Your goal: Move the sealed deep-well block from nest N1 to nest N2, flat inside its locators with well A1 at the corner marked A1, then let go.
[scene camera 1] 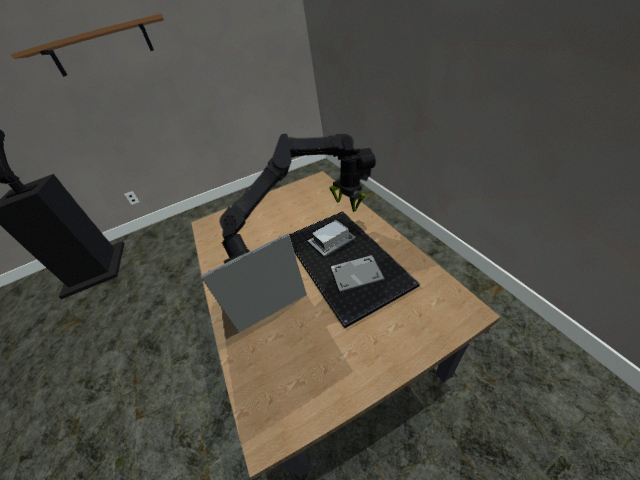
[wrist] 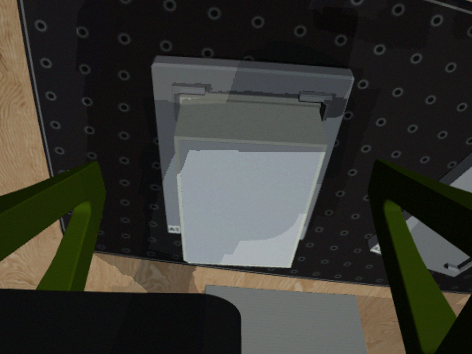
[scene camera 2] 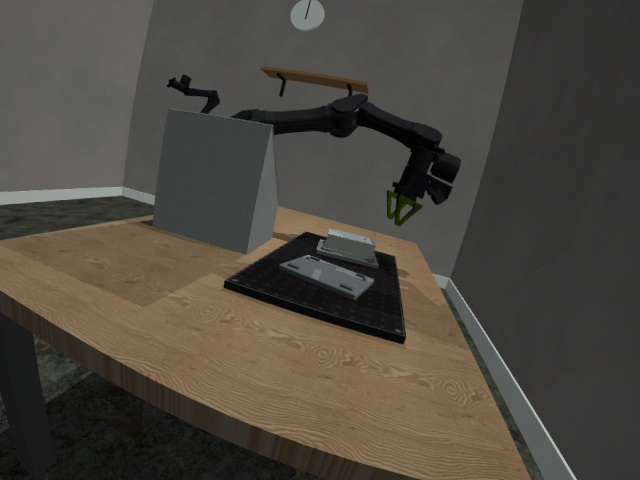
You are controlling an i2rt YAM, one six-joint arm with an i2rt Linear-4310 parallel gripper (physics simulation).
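Seen in the pictures: gripper, fingertip midpoint: [scene camera 1: 346,206] [wrist: 236,175] [scene camera 2: 392,221]; arm's base at its link origin: [scene camera 1: 241,259] [scene camera 2: 221,152].
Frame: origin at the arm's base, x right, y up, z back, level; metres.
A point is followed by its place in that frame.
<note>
The sealed deep-well block [scene camera 1: 331,235] @(x -0.097, y -0.141, z -0.345 m) [scene camera 2: 349,244] @(x -0.084, y -0.155, z -0.357 m) [wrist: 245,200] @(x -0.128, y -0.141, z -0.367 m) is a pale box with a light top, sitting in nest N1 [scene camera 1: 325,251] @(x -0.067, y -0.180, z -0.298 m) [scene camera 2: 373,261] @(x -0.089, y -0.181, z -0.428 m) [wrist: 162,150] @(x -0.185, y -0.183, z -0.357 m), a grey plate whose corner locators show in the wrist view. A label that seems to read A1 shows at that plate's lower left corner in the wrist view. Nest N2 [scene camera 1: 356,273] @(x 0.095, y -0.183, z -0.346 m) [scene camera 2: 325,274] @(x 0.108, y -0.183, z -0.347 m) [wrist: 430,240] @(x 0.063, y -0.183, z -0.310 m) is an empty grey plate with corner locators. My gripper [scene camera 1: 346,202] @(x -0.153, y -0.077, z -0.449 m) [scene camera 2: 398,214] @(x -0.153, y -0.077, z -0.449 m) [wrist: 236,175] @(x -0.153, y -0.077, z -0.449 m) is open and empty, raised above the board and to the far side of the block.
Both nests lie on a black perforated board [scene camera 1: 347,314] @(x 0.221, y -0.195, z -0.239 m) [scene camera 2: 310,308] @(x 0.246, y -0.195, z -0.359 m) [wrist: 100,210] @(x -0.232, y -0.195, z -0.259 m) on the wooden table [scene camera 1: 310,392] @(x 0.382, y -0.208, z -0.038 m) [scene camera 2: 289,356] @(x 0.361, y -0.208, z -0.369 m). A tall grey panel [scene camera 1: 258,281] @(x 0.084, y -0.034, z -0.024 m) [scene camera 2: 211,178] @(x 0.082, y -0.059, z -0.040 m) stands beside the board, near the arm's base. It also shows at the bottom of the wrist view [wrist: 300,320] @(x -0.005, y -0.170, z -0.149 m).
</note>
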